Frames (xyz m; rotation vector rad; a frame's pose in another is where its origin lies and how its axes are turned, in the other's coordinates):
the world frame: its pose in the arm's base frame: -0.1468 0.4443 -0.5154 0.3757 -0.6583 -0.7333
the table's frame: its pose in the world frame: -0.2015 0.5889 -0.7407 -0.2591 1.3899 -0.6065
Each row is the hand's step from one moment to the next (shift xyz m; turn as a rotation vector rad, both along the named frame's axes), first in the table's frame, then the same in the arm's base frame.
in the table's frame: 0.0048 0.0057 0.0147 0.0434 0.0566 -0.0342
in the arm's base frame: 0.0115 -0.0114 0.0032 0.0530 0.0384 -0.0444
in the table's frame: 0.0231 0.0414 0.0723 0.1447 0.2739 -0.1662
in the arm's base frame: 0.0681 -0.0499 0.0185 0.2349 0.2086 -0.1578
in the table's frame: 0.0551 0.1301 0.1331 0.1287 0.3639 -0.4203
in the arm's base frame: 0.1772 -0.0727 0.0315 0.2253 0.4649 -0.2424
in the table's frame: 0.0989 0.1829 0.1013 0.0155 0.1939 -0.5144
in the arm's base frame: 0.2278 -0.0381 -0.0128 0.0066 0.5075 -0.2118
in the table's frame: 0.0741 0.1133 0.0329 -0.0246 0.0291 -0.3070
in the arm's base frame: 0.1354 -0.0031 -0.0325 -0.0838 0.2766 -0.1104
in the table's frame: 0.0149 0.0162 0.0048 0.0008 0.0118 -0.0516
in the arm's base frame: 0.0208 -0.0020 -0.0084 -0.0064 0.0478 -0.0218
